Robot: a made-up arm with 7 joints.
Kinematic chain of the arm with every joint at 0, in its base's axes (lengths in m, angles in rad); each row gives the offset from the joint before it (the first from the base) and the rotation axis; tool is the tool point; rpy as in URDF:
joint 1: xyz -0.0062 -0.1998 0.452 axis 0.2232 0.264 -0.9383
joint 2: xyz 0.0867 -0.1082 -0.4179 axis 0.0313 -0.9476 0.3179
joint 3: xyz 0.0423 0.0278 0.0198 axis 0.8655 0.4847 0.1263
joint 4: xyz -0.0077 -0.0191 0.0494 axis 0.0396 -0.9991 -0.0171
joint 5: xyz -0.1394 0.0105 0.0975 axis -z
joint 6: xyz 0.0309 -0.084 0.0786 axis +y
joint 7: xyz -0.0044 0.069 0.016 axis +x
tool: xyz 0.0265 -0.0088 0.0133 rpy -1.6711 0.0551 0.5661
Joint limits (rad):
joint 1: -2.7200..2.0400
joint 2: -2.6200..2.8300
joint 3: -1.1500..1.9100
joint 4: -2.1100..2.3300
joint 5: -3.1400..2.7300
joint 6: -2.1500..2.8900
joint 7: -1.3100..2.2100
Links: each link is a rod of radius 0.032 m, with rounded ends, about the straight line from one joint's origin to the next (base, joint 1, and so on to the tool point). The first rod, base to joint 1, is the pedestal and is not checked.
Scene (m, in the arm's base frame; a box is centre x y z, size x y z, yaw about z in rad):
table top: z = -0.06
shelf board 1: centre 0.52 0.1 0.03 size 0.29 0.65 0.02 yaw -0
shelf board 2: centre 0.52 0.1 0.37 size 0.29 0.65 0.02 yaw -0
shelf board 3: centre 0.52 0.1 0.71 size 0.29 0.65 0.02 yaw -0
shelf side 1: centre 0.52 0.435 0.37 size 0.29 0.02 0.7 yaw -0
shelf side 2: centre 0.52 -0.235 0.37 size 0.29 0.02 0.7 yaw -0
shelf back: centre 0.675 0.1 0.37 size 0.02 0.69 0.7 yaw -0
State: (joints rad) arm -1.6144 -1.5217 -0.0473 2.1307 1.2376 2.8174 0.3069
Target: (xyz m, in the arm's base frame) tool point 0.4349 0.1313 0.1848
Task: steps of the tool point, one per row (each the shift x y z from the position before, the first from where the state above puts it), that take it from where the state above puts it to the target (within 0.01 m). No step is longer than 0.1 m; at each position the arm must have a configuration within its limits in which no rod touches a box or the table.
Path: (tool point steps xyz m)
1: -0.0551 0.0234 0.0513
2: -0.0393 0.0532 0.0456
3: -0.0152 0.0735 0.0326
4: 0.0129 0.0805 0.0155
5: 0.0408 0.0732 -0.0017
6: 0.0636 0.0528 -0.0152
7: 0.0775 0.0229 -0.0226
8: 0.0798 -0.0112 -0.0223

